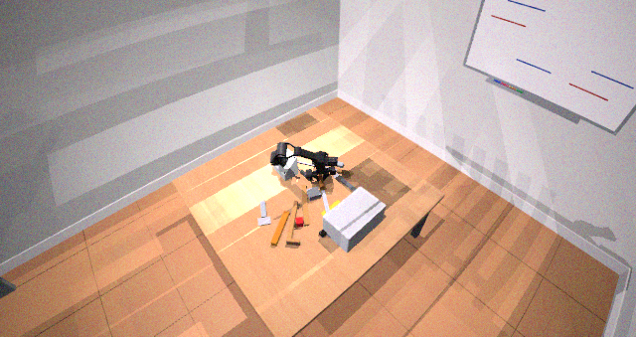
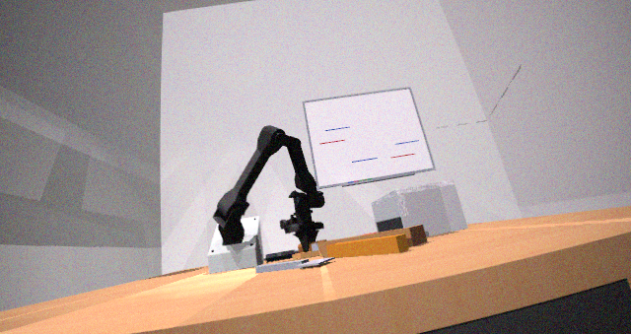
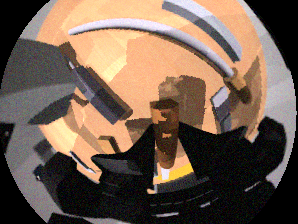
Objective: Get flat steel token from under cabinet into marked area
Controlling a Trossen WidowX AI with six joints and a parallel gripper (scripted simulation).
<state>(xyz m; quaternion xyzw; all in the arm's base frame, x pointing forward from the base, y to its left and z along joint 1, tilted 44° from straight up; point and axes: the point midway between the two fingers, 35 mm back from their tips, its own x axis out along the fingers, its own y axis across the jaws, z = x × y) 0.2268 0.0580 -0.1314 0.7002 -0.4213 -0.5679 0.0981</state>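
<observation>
The grey block lies 60 mm ahead of my gripper tip, 100 mm to the right of it and 10 mm above it. From my gripper tip the other things lie so: thin wooden stick 90 mm ahead, 190 mm to the right; then red block 180 mm ahead, 300 mm to the right, 10 mm above; then grey bar 90 mm behind, 170 mm to the left.
</observation>
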